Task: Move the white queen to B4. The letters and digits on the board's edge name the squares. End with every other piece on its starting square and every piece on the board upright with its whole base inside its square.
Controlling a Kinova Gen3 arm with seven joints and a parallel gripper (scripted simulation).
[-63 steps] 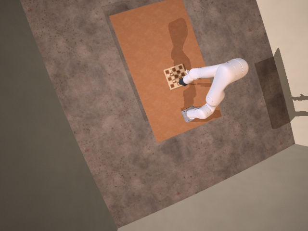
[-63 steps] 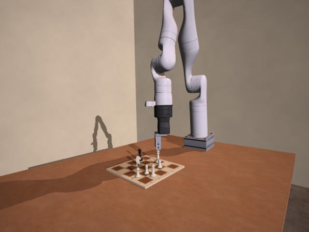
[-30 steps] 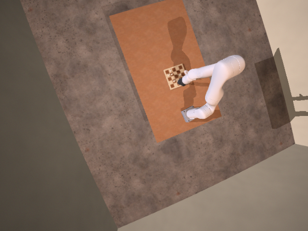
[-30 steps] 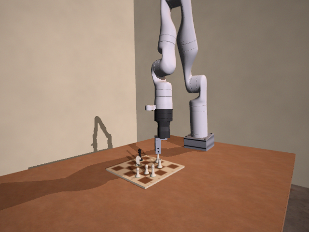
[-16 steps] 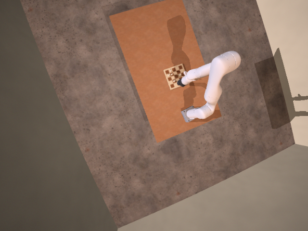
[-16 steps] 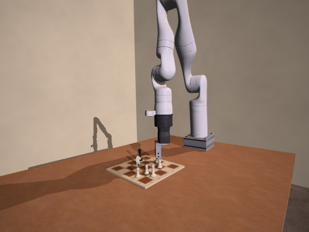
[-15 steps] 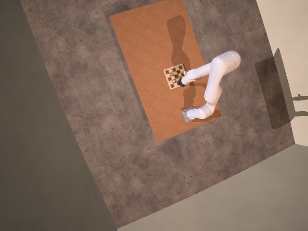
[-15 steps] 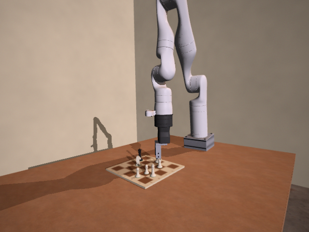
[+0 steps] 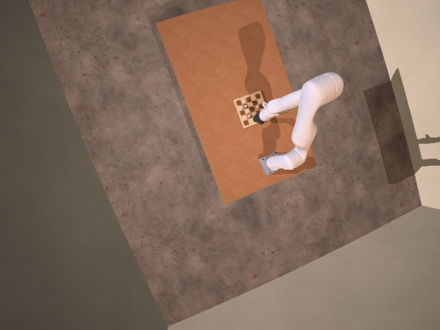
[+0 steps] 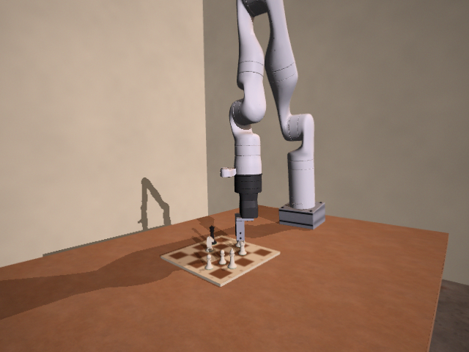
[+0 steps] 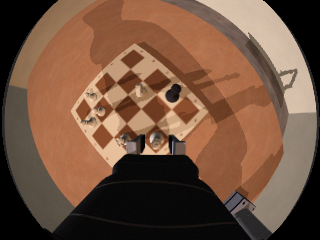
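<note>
Now: the white piece 40 mm to the left of my hand, 40 mm ahead of it and 20 mm below it. Round my hand: chessboard 80 mm ahead, 40 mm below; black piece 70 mm to the right, 40 mm ahead, 10 mm below.
</note>
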